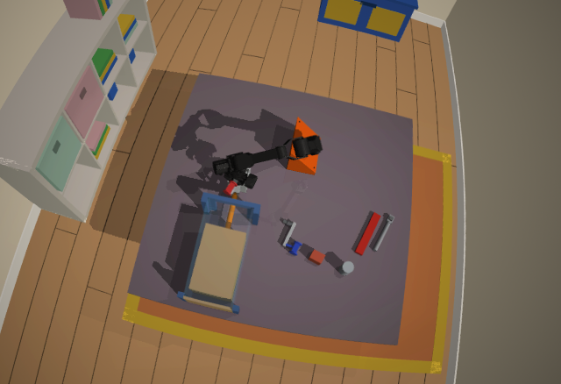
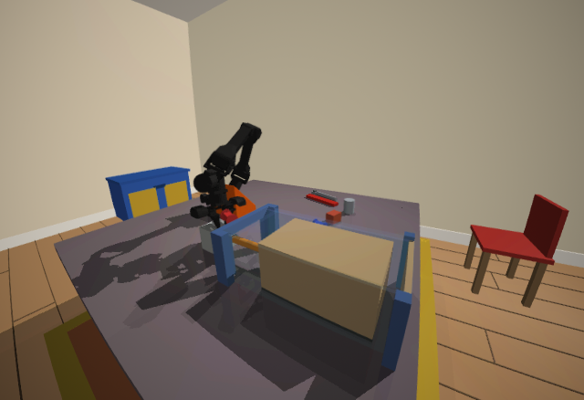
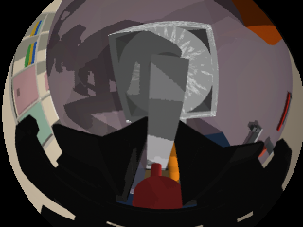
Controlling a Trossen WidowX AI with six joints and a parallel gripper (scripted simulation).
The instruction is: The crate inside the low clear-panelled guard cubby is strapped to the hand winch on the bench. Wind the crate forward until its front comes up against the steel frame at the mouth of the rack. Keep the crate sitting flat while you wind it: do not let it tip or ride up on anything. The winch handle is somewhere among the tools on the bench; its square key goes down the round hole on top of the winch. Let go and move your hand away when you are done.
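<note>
Now: gripper tip 20 mm below the winch handle and 20 mm short of it. Round my gripper tip: blue frame (110 mm ahead, 20 mm to the left, 20 mm above); then grey winch (60 mm below, 60 mm behind, 10 mm to the right); then red grip (50 mm ahead, 50 mm above).
</note>
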